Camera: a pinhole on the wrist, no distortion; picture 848 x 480 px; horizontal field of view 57.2 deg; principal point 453.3 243.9 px. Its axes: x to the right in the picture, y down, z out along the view. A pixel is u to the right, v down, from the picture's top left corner.
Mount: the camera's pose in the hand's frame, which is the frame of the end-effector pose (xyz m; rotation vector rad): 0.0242 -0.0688 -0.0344 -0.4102 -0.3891 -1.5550
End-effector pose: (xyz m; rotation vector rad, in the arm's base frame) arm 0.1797 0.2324 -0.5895 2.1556 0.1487 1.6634
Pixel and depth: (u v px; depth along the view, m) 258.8 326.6 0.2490
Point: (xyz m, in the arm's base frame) 0.3225 0.1155 -0.5291
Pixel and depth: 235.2 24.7 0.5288
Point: 0.4325 -0.1879 -0.6404
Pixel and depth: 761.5 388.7 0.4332
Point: 0.6159 0.1686 -0.5808
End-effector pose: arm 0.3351 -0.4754 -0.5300 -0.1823 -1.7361 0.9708
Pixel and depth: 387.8 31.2 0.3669
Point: 0.0848 -0.5624 -0.6965
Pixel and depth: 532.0 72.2 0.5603
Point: -0.0935 -0.6712 -0.7413
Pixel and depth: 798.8 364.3 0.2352
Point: 0.1358 -0.5848 -0.4701
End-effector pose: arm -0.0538 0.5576 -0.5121 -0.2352 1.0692 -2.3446
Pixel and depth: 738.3 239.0 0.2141
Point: -0.0179 0.4384 -0.3616
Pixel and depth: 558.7 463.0 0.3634
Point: -0.0256 0.2544 -0.3622
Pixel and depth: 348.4 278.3 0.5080
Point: 0.1343 0.1570 -0.4405
